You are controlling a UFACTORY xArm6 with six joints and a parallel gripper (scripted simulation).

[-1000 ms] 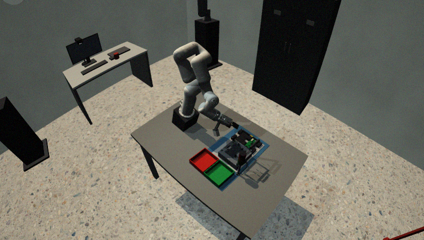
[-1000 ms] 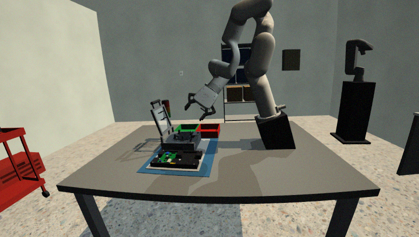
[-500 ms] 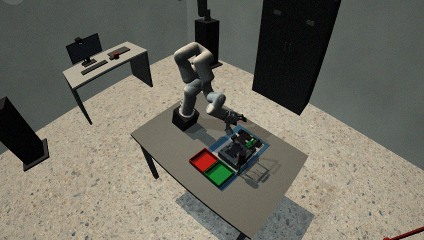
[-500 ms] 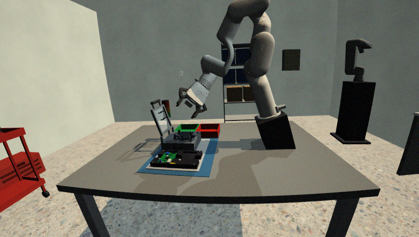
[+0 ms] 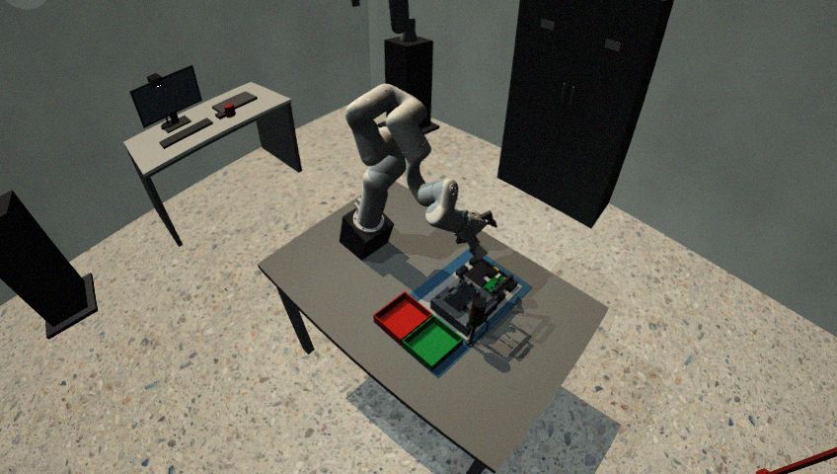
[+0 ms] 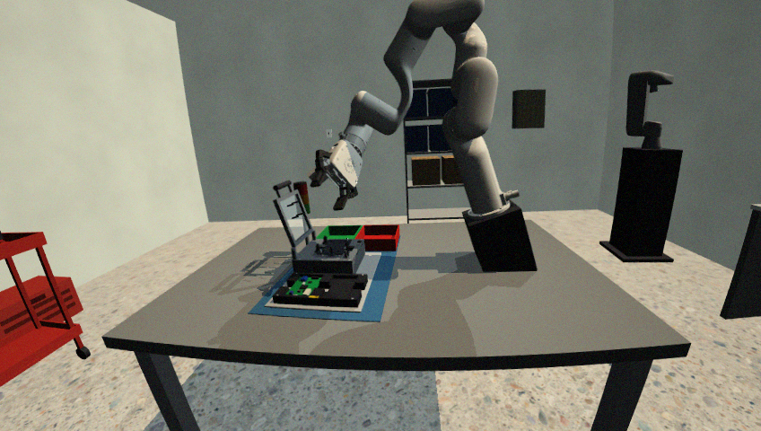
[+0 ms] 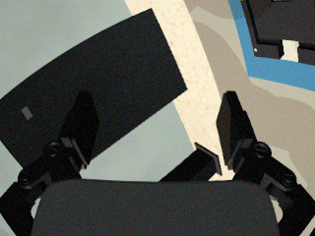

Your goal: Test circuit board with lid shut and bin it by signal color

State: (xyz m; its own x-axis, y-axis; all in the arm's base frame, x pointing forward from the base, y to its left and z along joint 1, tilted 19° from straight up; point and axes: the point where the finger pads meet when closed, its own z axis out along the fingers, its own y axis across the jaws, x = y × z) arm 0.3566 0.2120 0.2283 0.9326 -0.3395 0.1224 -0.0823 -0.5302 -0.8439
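The green circuit board is 90 mm ahead of my hand, 30 mm to the left of it and 240 mm below it. Round my hand: tester lid: 180 mm ahead, 140 mm to the right, 80 mm below; then tester plate: 60 mm ahead, 140 mm to the right, 190 mm below; then black latch hook: 10 mm behind, 90 mm to the right, 170 mm below.
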